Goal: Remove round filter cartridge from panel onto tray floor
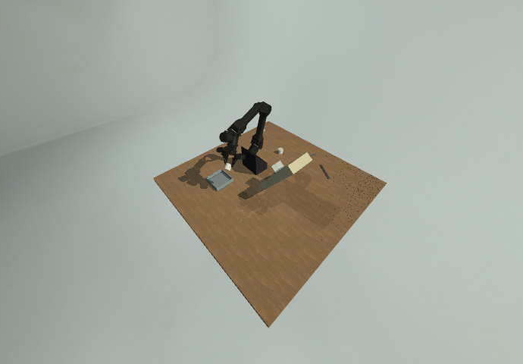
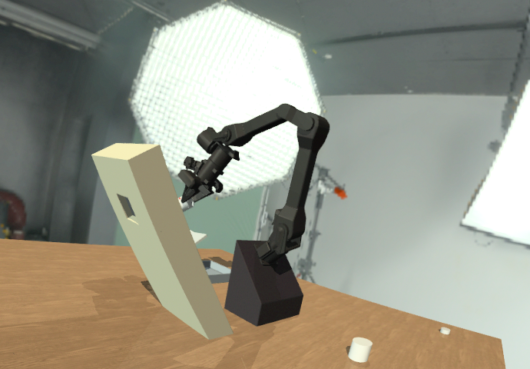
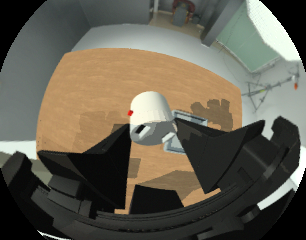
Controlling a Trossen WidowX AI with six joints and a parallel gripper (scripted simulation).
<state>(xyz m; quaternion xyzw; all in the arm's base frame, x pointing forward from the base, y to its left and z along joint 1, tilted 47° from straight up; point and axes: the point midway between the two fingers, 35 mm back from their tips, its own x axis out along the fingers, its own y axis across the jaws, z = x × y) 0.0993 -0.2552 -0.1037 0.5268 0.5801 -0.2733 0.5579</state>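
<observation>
Now: gripper tip 24 cm above the grey-blue tray, 15 cm past it and 2 cm to the left of it. The rest, counted from my gripper tip: spare white cylinder 59 cm to the left, 23 cm below, 10 cm behind; round grey filter cartridge right at my gripper tip.
</observation>
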